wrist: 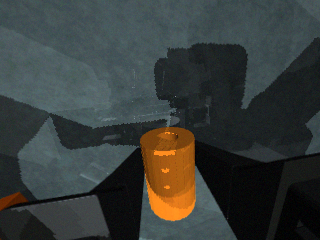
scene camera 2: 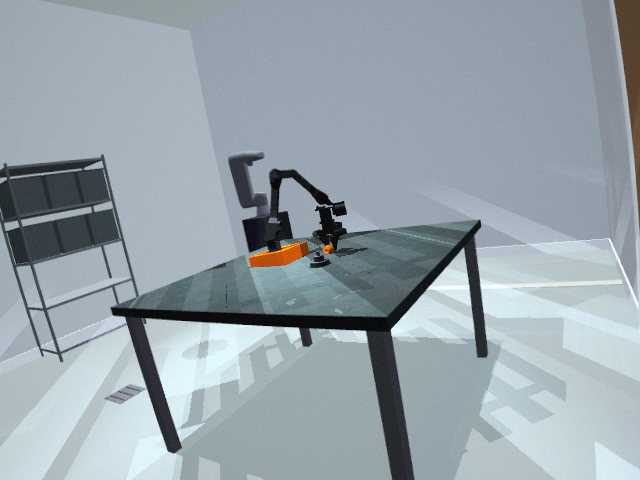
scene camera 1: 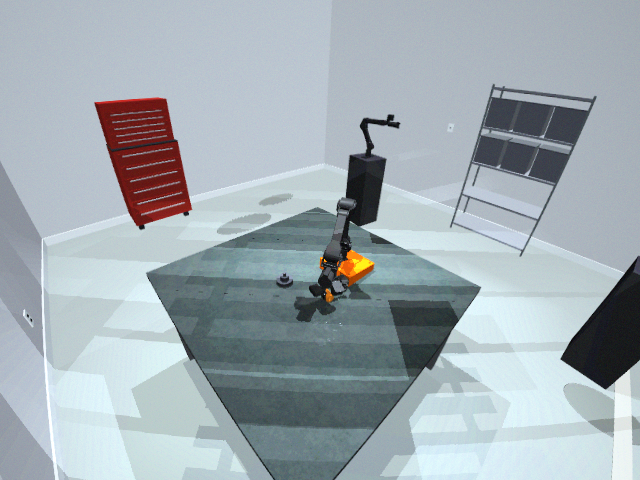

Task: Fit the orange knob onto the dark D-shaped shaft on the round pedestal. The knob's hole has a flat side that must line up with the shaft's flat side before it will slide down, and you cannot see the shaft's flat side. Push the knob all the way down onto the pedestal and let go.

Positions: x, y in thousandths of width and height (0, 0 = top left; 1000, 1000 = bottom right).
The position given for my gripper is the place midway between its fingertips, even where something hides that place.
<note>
I see my gripper (wrist: 520, 619) and an orange knob (wrist: 527, 640).
</note>
